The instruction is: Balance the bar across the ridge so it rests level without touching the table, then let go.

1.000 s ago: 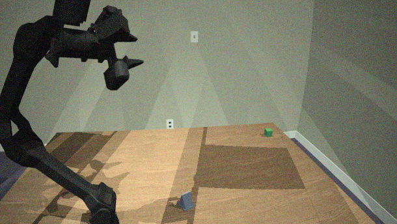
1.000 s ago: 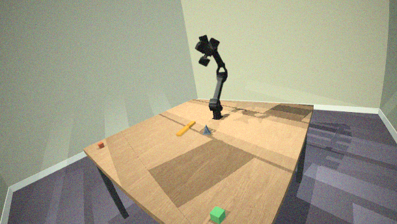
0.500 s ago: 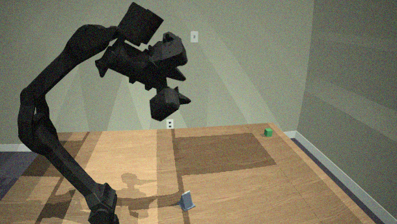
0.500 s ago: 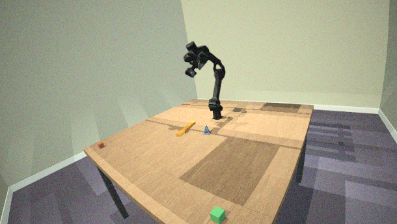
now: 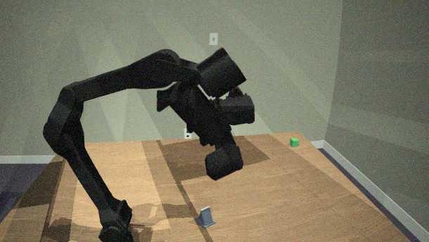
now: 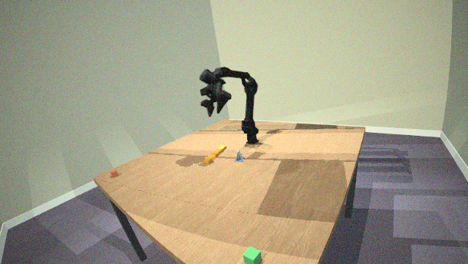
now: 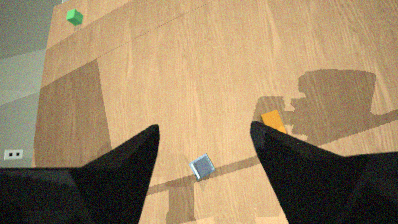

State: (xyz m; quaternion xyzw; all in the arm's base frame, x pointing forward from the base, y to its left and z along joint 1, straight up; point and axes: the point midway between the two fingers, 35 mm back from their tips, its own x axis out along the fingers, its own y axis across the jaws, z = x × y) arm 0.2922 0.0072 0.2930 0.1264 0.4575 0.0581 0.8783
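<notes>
My gripper tip is now 6 cm past the orange bar, 11 cm to the left of it and 26 cm above it. Also, from my gripper tip: green cube 43 cm ahead, 49 cm to the left, 25 cm below; small red cube 43 cm ahead, 51 cm to the right, 25 cm below.
</notes>
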